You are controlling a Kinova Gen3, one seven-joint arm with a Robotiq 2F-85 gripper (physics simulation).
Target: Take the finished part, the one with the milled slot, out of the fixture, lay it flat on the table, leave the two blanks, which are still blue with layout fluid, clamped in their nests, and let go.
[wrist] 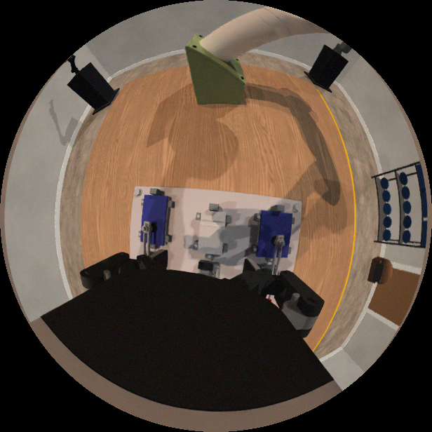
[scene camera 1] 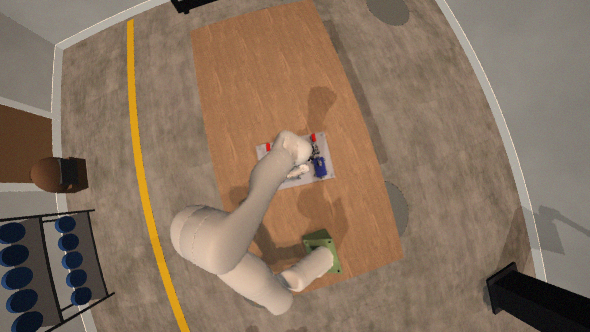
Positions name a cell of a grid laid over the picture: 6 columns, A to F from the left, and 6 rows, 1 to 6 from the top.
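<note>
A fixture plate (scene camera 1: D4) is visible, and the wrist view shows the plate (wrist: C4) as well. Also present: a finished part (wrist: C4), a blue blank (wrist: C3) and a blue blank (wrist: D4). Visible too is my gripper (wrist: C4).
</note>
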